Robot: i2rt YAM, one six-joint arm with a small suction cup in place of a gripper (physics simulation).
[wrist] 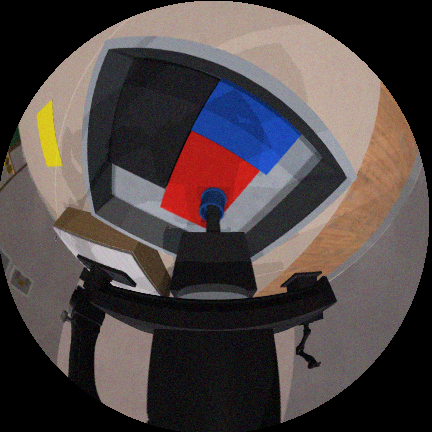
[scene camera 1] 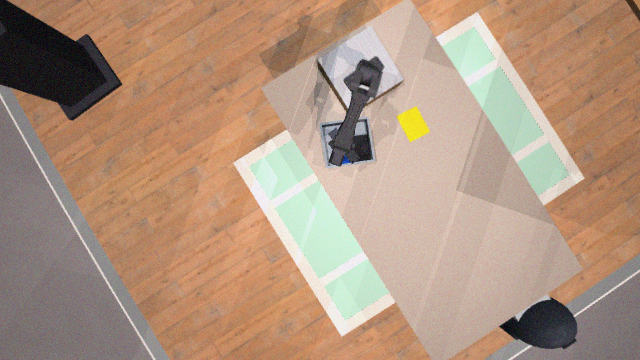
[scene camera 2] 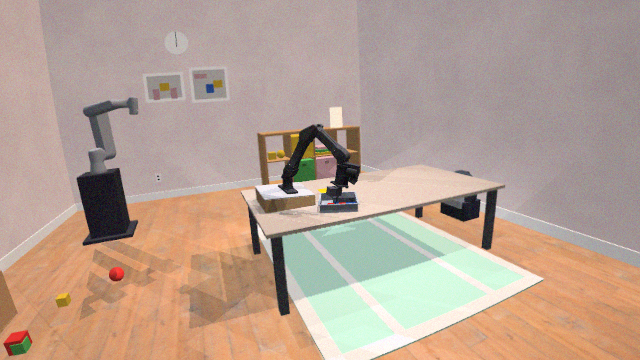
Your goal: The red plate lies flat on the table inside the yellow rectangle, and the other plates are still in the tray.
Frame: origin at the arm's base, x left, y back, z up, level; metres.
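Where they show: hand at its tool point: (wrist: 212,194); arm's base at its link origin: (wrist: 102,268) (scene camera 2: 287,189).
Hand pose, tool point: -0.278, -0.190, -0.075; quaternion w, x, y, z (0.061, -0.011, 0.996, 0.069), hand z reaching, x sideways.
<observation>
Each offset is from my tool point to the centre of the thing, as dx, dy, dz. "pt": to the spot under its first point. Level surfaces: height alone.
A red plate @[+0.012, -0.012, +0.003] (wrist: 201,169) lies flat in the grey tray @[+0.024, -0.030, +0.020] (wrist: 282,92) (scene camera 1: 328,123) (scene camera 2: 338,208), beside a blue plate @[-0.031, -0.083, +0.003] (wrist: 245,120) (scene camera 1: 345,159) and a black plate @[+0.067, -0.091, +0.003] (wrist: 160,116) (scene camera 1: 363,145). My suction cup (wrist: 212,201) is down inside the tray and presses on the red plate near its close edge, with suction on. From above, my arm (scene camera 1: 353,116) hides the red plate. The yellow rectangle @[pt +0.367, -0.146, -0.004] (scene camera 1: 413,123) (wrist: 48,135) (scene camera 2: 321,190) is marked on the table to the tray's side, and nothing lies on it.
The arm's base stands on a grey-topped wooden box (scene camera 1: 358,48) (scene camera 2: 283,201) just behind the tray. The tray sits close to the table's @[dz -0.005] (scene camera 1: 447,223) long edge. A shelf unit (scene camera 2: 263,152) stands behind the table.
</observation>
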